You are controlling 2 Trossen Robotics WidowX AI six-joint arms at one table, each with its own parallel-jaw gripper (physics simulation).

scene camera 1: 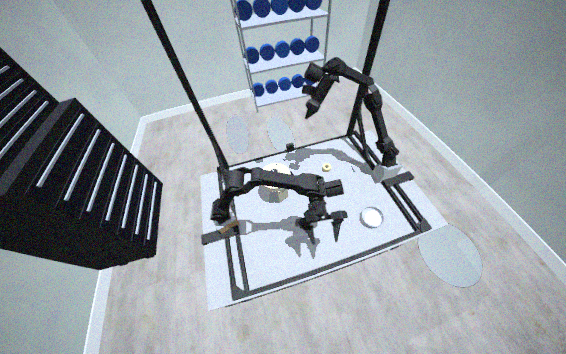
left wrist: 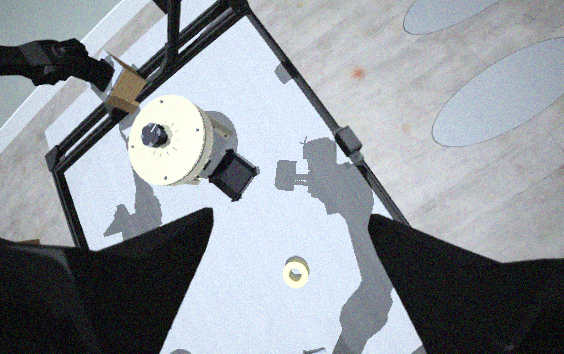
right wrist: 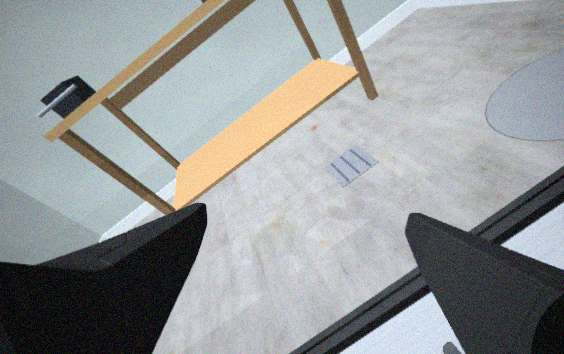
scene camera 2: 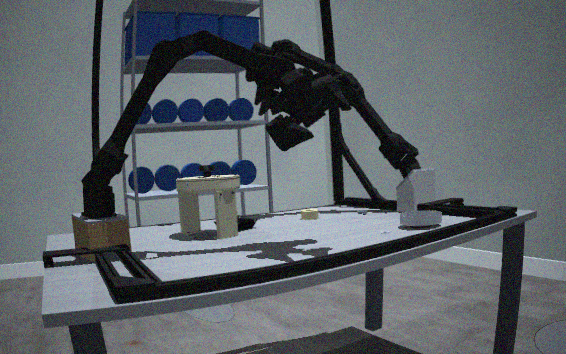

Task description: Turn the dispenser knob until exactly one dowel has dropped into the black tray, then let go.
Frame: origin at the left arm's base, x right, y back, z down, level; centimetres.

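Seen in the pictures: left gripper, fingertip midpoint: (scene camera 1: 307, 115) (left wrist: 292, 218) (scene camera 2: 257, 110); right gripper, fingertip midpoint: (scene camera 1: 324, 243) (right wrist: 306, 218) (scene camera 2: 331, 120); left arm's base, origin of the base link: (scene camera 1: 389, 164) (scene camera 2: 415, 177); right arm's base, origin of the base link: (scene camera 1: 222, 216) (left wrist: 103, 75) (scene camera 2: 98, 215).
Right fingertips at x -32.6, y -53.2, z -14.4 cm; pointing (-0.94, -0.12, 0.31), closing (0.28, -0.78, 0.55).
Offsets run from my right fingertips to a thing's top centre.
The cream round dispenser @(dx +41.4, dy -9.6, dz +9.8 cm) (scene camera 1: 273, 195) (scene camera 2: 207, 185) (left wrist: 172, 155) stands on the table, partly behind the right arm in scene camera 1. Its dark knob @(dx +41.4, dy -9.6, dz +7.0 cm) (scene camera 2: 206, 170) (left wrist: 154, 134) sits off-centre on the top disc. The black tray @(dx +44.9, dy -1.4, dz +22.0 cm) (scene camera 2: 246, 223) (left wrist: 233, 175) lies against the dispenser's foot; no dowel can be made out in it. My left gripper (scene camera 1: 308, 114) (left wrist: 292, 218) is open and empty, high above the far side of the table. My right gripper (scene camera 1: 325, 241) (right wrist: 306, 218) is open and empty, above the near part of the table, away from the dispenser. The arms overlap in scene camera 2.
A small yellow ring @(dx +47.0, dy +22.8, dz +21.9 cm) (scene camera 1: 323, 167) (scene camera 2: 309, 215) (left wrist: 295, 284) lies right of the dispenser in scene camera 1. A white round dish @(dx +10.2, dy +32.6, dz +21.3 cm) (scene camera 1: 372, 217) (scene camera 2: 420, 219) stands near the left arm's base. Black rails edge the table, with a small box (left wrist: 348, 140) on the far rail.
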